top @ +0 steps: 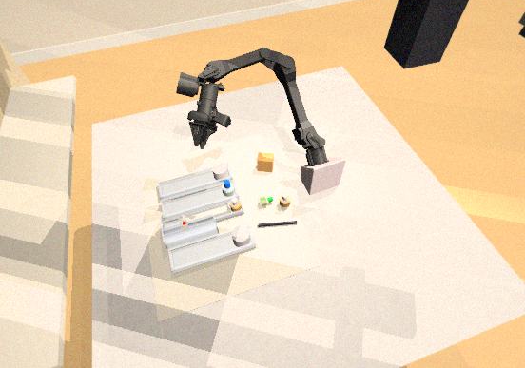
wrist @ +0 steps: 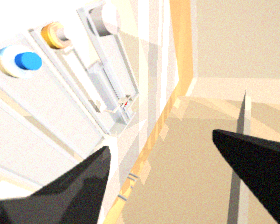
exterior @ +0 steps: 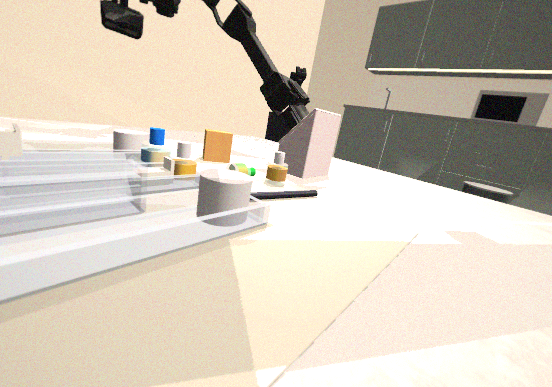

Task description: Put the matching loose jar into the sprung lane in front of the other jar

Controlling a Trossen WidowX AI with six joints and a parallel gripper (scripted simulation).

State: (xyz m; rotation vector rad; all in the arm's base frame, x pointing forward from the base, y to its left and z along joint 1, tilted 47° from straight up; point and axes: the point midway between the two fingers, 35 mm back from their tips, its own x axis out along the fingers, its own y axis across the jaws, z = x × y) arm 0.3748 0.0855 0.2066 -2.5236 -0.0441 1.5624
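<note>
My gripper tip is now 200 mm past the black rod, 210 mm to the right of it and 250 mm above it. From my gripper tip the other things lie so: lane rack (70 mm ahead, 140 mm to the left, 240 mm below); red dot (110 mm ahead, 150 mm to the left, 190 mm below).
</note>
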